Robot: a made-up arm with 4 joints. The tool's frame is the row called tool.
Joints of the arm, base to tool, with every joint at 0 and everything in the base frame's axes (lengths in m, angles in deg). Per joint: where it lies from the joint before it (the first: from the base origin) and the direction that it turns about. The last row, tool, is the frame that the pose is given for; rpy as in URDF.
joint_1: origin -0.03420 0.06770 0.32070 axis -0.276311 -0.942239 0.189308
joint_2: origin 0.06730 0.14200 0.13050 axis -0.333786 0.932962 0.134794
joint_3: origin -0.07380 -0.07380 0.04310 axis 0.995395 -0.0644 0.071
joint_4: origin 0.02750 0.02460 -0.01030 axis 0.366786 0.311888 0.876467
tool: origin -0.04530 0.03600 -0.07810 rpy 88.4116 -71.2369 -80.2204
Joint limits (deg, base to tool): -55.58..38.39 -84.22..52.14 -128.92..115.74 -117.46..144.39
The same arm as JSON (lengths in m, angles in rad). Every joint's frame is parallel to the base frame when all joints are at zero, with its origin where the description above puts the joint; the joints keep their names.
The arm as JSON. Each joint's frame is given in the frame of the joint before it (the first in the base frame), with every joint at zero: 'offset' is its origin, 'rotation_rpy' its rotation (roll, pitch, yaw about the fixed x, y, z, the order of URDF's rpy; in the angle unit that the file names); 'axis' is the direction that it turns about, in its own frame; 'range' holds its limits. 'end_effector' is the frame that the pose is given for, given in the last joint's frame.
{"length_unit": "m", "angle_unit": "rad", "chain": [
  {"id": "joint_1", "offset": [-0.0342, 0.0677, 0.3207], "rotation_rpy": [0.0, 0.0, 0.0], "axis": [-0.276311, -0.942239, 0.189308], "range": [-0.9701, 0.67]},
  {"id": "joint_2", "offset": [0.0673, 0.142, 0.1305], "rotation_rpy": [0.0, 0.0, 0.0], "axis": [-0.333786, 0.932962, 0.134794], "range": [-1.4699, 0.91]},
  {"id": "joint_3", "offset": [-0.0738, -0.0738, 0.0431], "rotation_rpy": [0.0, 0.0, 0.0], "axis": [0.995395, -0.0644, 0.071], "range": [-2.2501, 2.02]},
  {"id": "joint_4", "offset": [0.0275, 0.0246, -0.0103], "rotation_rpy": [0.0, 0.0, 0.0], "axis": [0.366786, 0.311888, 0.876467], "range": [-2.0501, 2.5201]}
], "end_effector": {"offset": [-0.0453, 0.036, -0.0781], "rotation_rpy": [1.5431, -1.2433, -1.4001]}}

